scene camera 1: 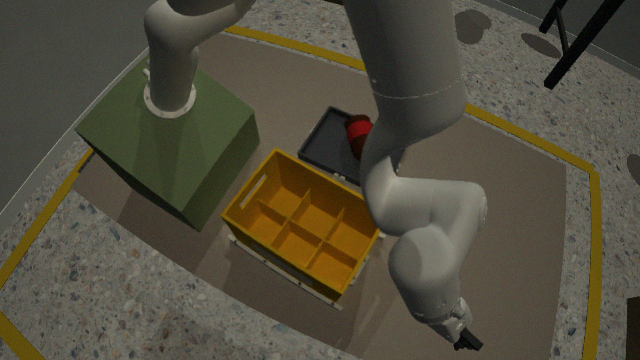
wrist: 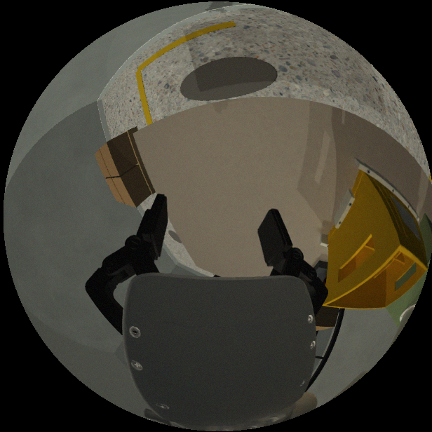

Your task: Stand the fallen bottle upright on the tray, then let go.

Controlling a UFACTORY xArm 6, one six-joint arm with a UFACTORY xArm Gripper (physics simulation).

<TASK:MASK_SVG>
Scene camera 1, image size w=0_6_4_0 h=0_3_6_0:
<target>my gripper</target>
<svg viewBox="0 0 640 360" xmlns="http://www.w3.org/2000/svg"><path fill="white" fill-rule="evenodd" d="M421 322L428 325L450 343L454 343L456 351L459 348L464 349L465 347L468 350L474 349L479 351L483 346L483 343L468 330L472 324L472 316L467 303L462 297L460 307L466 311L466 314L461 320L451 317L449 320L436 324Z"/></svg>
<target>dark brown bottle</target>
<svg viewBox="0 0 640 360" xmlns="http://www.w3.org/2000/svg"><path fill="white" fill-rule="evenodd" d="M363 114L348 118L344 124L352 154L359 161L361 161L364 143L372 128L370 118Z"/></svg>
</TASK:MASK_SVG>
